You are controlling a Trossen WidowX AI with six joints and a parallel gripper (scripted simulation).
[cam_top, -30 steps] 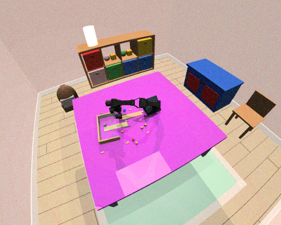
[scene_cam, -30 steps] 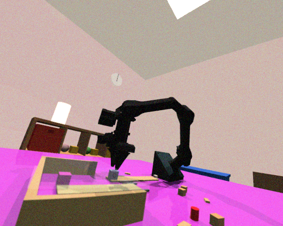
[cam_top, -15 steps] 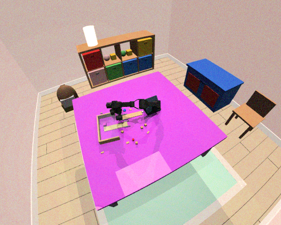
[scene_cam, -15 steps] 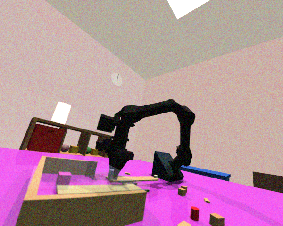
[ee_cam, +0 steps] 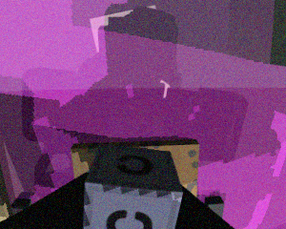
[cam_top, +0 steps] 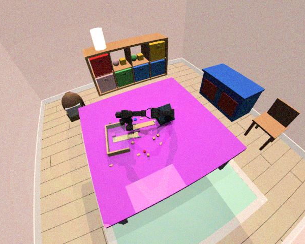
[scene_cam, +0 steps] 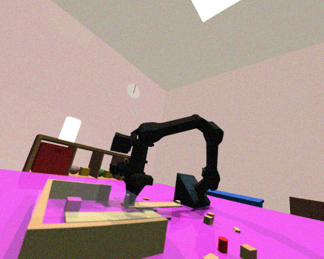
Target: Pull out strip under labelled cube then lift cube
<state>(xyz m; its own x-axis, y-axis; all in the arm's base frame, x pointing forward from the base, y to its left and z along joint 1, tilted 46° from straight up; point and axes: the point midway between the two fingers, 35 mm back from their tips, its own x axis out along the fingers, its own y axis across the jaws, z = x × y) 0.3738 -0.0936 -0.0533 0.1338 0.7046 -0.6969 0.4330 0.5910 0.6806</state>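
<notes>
The dotted strip is 11 cm behind my gripper tip, 3 cm to the left of it and 1 cm below it. Also, from my gripper tip: blue disc: 9 cm behind, 7 cm to the right, 1 cm below; labelled cube: 1 cm above; red cylinder: 30 cm to the left, 2 cm ahead.
</notes>
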